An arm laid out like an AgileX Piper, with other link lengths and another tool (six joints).
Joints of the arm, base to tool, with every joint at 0 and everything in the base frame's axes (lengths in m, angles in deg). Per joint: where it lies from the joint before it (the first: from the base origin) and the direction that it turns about. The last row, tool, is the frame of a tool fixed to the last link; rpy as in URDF.
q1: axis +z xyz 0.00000 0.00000 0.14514
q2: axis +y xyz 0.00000 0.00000 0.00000
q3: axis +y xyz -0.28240 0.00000 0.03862
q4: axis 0.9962 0 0.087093 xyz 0.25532 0.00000 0.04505
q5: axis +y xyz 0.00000 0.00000 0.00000
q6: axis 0.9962 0 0.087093 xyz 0.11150 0.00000 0.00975
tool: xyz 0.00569 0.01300 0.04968 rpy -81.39 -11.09 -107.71
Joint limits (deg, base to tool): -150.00..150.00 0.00..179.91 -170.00..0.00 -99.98..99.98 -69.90..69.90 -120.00..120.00
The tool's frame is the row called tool.
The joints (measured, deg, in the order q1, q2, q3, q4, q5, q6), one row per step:
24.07, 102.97, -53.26, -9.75, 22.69, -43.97
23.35, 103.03, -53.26, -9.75, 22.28, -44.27
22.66, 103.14, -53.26, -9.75, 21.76, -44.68
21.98, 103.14, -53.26, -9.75, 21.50, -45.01
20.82, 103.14, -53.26, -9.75, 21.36, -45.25
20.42, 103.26, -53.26, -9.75, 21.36, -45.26
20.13, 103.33, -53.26, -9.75, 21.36, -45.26
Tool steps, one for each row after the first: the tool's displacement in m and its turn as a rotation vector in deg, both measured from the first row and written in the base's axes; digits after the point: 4 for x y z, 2 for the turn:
0.0027, -0.0036, 0.0000, 0.07, -0.32, -0.40
0.0052, -0.0070, -0.0002, 0.12, -0.71, -0.65
0.0074, -0.0106, 0.0000, 0.12, -0.97, -0.99
0.0109, -0.0171, 0.0001, 0.08, -1.11, -1.92
0.0121, -0.0194, -0.0007, 0.03, -1.00, -2.31
0.0129, -0.0210, -0.0011, 0.00, -0.94, -2.60

